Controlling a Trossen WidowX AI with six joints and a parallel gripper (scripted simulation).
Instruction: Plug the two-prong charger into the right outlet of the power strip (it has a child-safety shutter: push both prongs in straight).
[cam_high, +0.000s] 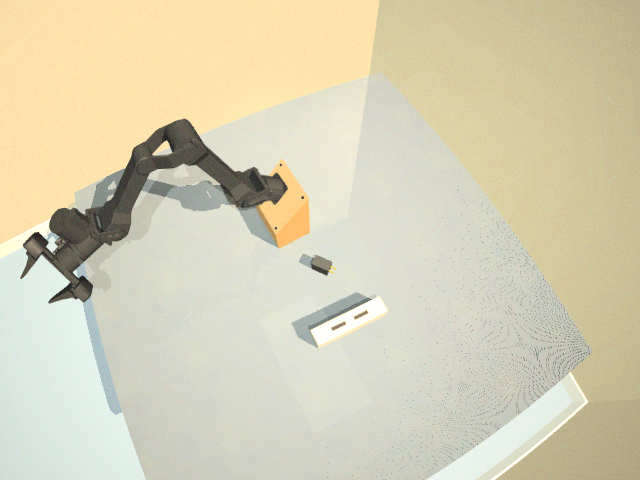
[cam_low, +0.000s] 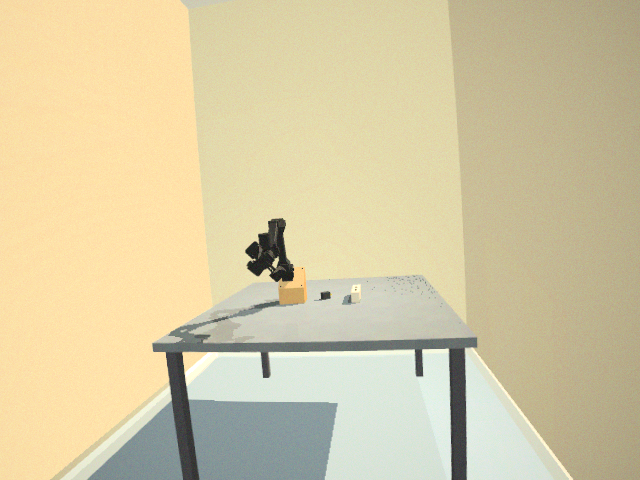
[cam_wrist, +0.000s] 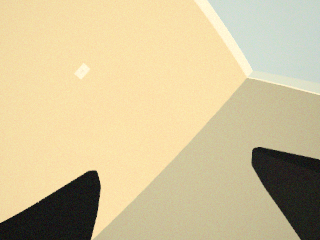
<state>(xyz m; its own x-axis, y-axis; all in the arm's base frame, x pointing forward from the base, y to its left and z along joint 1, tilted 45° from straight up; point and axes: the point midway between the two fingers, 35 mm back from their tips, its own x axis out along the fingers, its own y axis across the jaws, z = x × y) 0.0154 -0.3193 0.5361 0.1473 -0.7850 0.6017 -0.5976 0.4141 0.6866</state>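
Now: the dark charger 66 cm to the left of my gripper tip, 28 cm below it and 21 cm ahead of it.
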